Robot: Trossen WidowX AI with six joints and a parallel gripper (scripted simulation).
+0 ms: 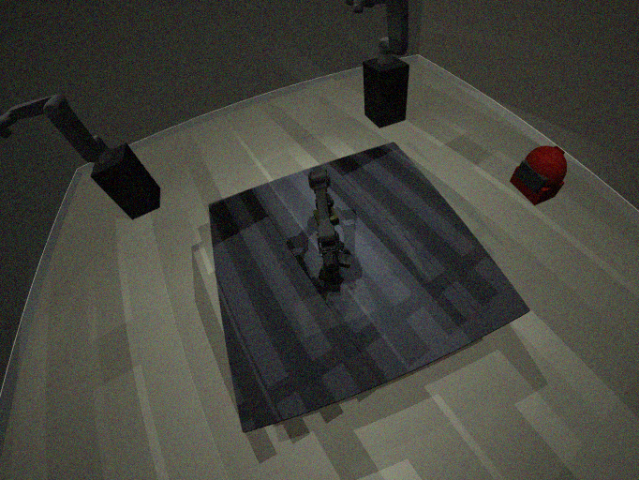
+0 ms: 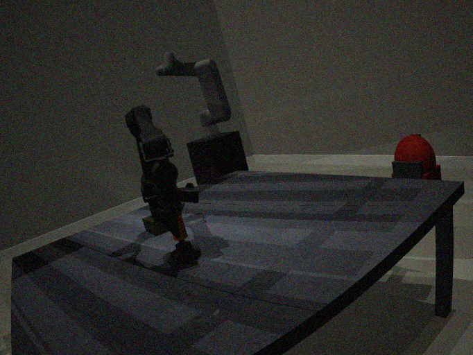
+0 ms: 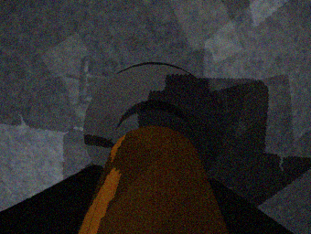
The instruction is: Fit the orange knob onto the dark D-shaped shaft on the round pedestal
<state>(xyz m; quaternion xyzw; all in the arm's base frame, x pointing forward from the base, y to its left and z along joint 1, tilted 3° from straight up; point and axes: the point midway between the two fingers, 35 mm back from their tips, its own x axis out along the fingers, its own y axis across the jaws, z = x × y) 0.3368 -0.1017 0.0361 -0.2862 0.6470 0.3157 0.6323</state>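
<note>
Now: the orange knob 2 cm above my gripper tip. Also, from my gripper tip: pedestal (4 cm below).
</note>
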